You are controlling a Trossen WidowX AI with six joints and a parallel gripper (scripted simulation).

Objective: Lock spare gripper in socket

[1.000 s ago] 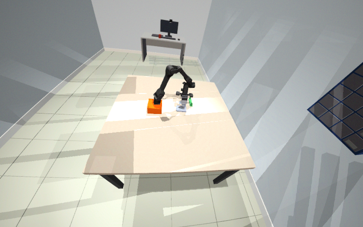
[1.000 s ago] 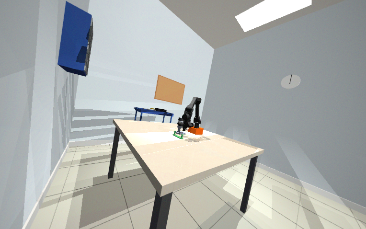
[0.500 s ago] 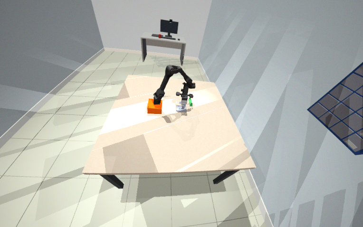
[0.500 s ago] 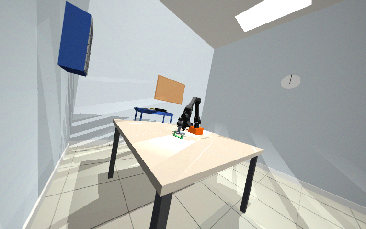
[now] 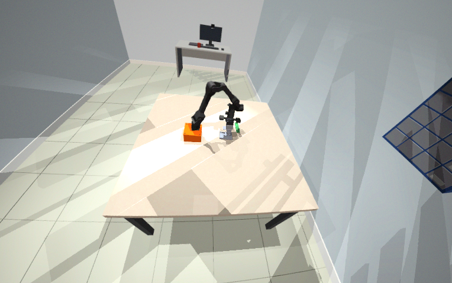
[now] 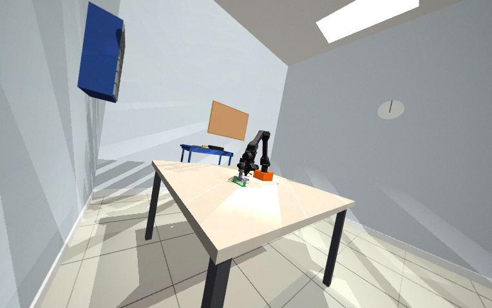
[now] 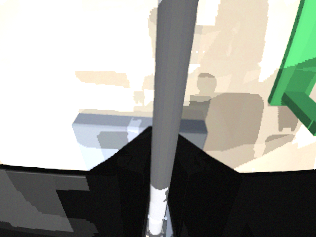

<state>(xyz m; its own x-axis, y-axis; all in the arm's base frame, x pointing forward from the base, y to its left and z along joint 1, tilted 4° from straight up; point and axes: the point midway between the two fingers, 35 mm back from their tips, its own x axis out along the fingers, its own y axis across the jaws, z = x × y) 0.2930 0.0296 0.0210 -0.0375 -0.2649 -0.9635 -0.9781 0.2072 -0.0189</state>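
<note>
Now: the mount 20 mm behind my gripper tip and 60 mm to the right of it. The rest, counted from my gripper tip: spare gripper: 10 mm behind, 60 mm to the right, 80 mm above; then green rest: 110 mm ahead, 50 mm to the left, 20 mm below.
</note>
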